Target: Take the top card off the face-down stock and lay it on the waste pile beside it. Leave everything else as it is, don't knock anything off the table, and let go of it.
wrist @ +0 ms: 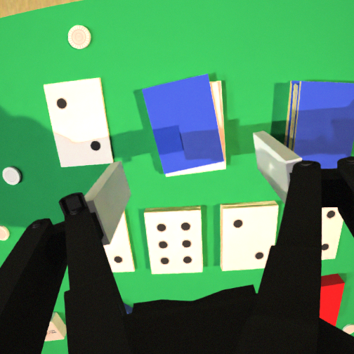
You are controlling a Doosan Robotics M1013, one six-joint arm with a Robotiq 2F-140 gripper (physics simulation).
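Note:
A blue-backed card lies face down and slightly turned on top of the waste pile, whose white cards show at its right and lower edges. The face-down stock is a blue-backed stack at the right, cut off by the view's edge and partly hidden by the right finger's linkage. My gripper is open with nothing between its fingertips. It hangs above the table, its fingertips to the left and right of the space just below the waste pile and clear of the blue card.
A white card with two dots lies left of the waste pile. Face-up piles lie in a row below. Round chips lie at the left. A red block is at the lower right, a pale block at the lower left.

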